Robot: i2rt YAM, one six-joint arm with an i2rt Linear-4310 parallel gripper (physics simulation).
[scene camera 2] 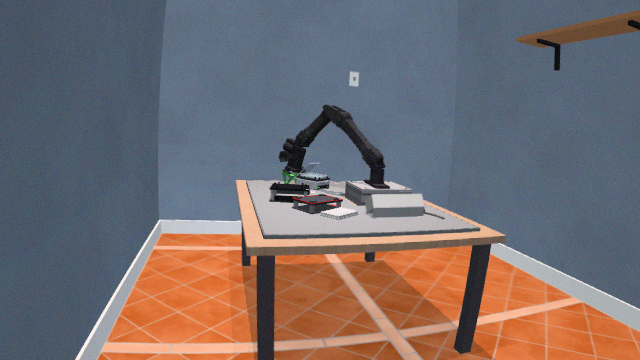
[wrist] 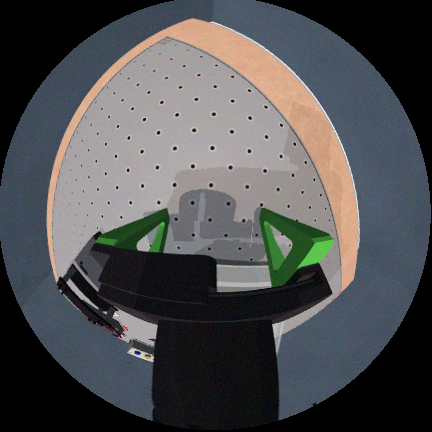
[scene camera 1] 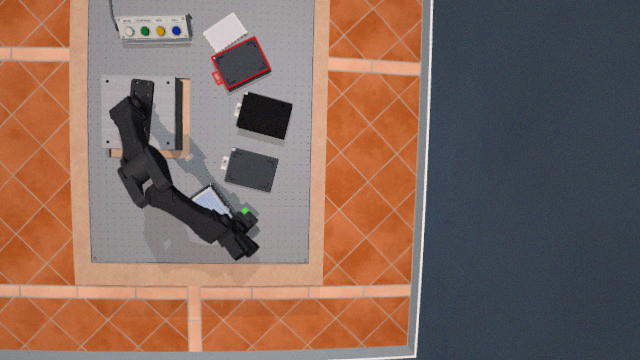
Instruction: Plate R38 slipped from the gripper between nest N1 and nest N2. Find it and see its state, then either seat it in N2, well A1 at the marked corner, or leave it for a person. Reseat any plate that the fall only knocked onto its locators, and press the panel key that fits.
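Frame: origin at the arm's base, x ahead, y left, z up, level; centimetres.
Seen in the pictures: gripper, between the fingertips: (wrist: 213,212); arm's base, origin of its link: (scene camera 2: 376,185) (scene camera 1: 140,111).
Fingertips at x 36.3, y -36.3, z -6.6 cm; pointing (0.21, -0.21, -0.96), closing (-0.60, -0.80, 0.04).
Observation:
Pixels of each thing's top centre, then the offset from my fingertips to it. "spot": a spot on its surface instead.
- pale device, a spot on its surface: (scene camera 2: 313,183) spot: dx -10.3, dy +13.7, dz +2.9 cm
- light-blue welled plate, centre of its top: (scene camera 1: 210,209) (scene camera 2: 313,174) dx -10.9, dy +6.9, dz +6.7 cm
- white plate, centre of its top: (scene camera 2: 339,211) (scene camera 1: 224,32) dx -13.6, dy +66.8, dz +1.2 cm
- red-edged nest, centre of its top: (scene camera 1: 240,62) (scene camera 2: 317,197) (wrist: 98,325) dx -6.6, dy +56.6, dz +4.3 cm
- black-topped nest, centre of its top: (wrist: 76,308) (scene camera 1: 264,114) (scene camera 2: 290,184) dx +3.3, dy +40.2, dz +6.6 cm
- dark grey nest, centre of its top: (scene camera 1: 251,170) (scene camera 2: 292,186) dx +0.6, dy +21.2, dz +2.1 cm
- key panel, centre of its top: (scene camera 1: 150,21) (scene camera 2: 395,193) (wrist: 149,360) dx -35.7, dy +64.7, dz +8.1 cm
- wooden table rim, a spot on its surface: (scene camera 1: 200,274) spot: dx -14.1, dy -18.7, dz -1.5 cm
My gripper (scene camera 2: 289,177) (wrist: 213,212) is open and empty, above the grey mat beside a pale device. In scene camera 1 one green fingertip shows and the arm hides the rest. The pale device (scene camera 2: 313,183) holds a light-blue welled plate (scene camera 1: 210,200); its edge (wrist: 243,277) shows between the fingers. A white plate (scene camera 1: 225,32) (scene camera 2: 340,213) lies flat on the mat by the corner of the red-edged nest (scene camera 1: 241,63) (scene camera 2: 317,200). A black-topped nest (scene camera 1: 264,116) and a dark grey nest (scene camera 1: 251,170) stand in a row. Labels N1, N2 and R38 are not readable.
The key panel (scene camera 1: 154,28) (scene camera 2: 395,205) (wrist: 141,351) has white, green, yellow and blue keys. The arm stands on a grey base block (scene camera 1: 112,120) (scene camera 2: 356,192). The mat's edge and the wooden table rim (scene camera 1: 200,274) are near the gripper. A clear tilted lid rises behind the pale device.

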